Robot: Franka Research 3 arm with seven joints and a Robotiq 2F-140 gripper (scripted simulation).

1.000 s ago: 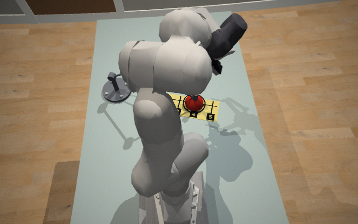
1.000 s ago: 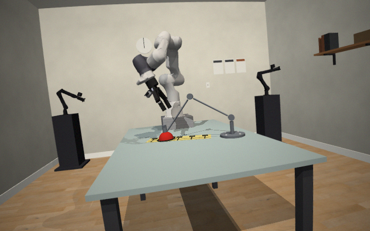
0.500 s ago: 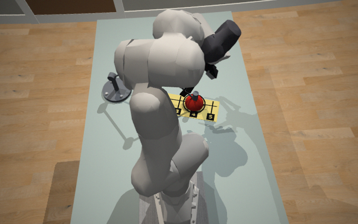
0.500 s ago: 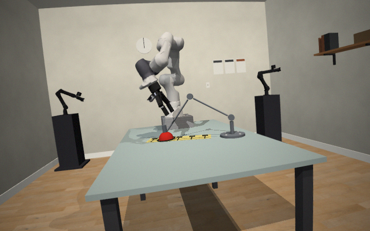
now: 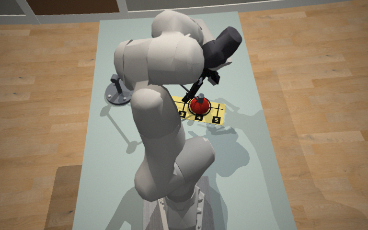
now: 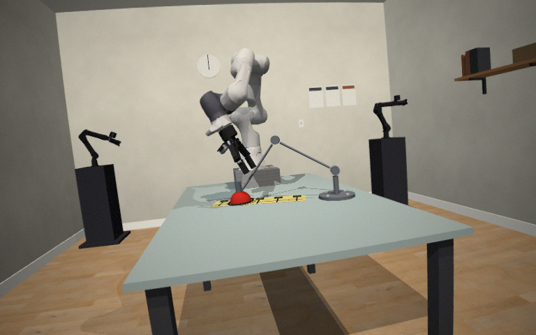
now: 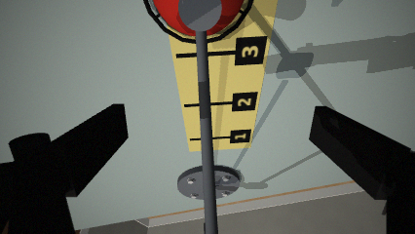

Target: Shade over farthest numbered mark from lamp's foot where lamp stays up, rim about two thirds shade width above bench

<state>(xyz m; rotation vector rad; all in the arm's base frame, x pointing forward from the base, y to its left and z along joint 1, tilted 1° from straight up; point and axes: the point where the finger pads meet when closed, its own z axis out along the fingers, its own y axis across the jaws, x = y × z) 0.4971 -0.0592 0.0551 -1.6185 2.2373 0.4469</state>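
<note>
My hand is 16 cm above the yellow numbered strip, 3 cm to the right of it and 1 cm past it. Also, from my hand: round grey foot 37 cm to the left, 13 cm below, 11 cm ahead.
</note>
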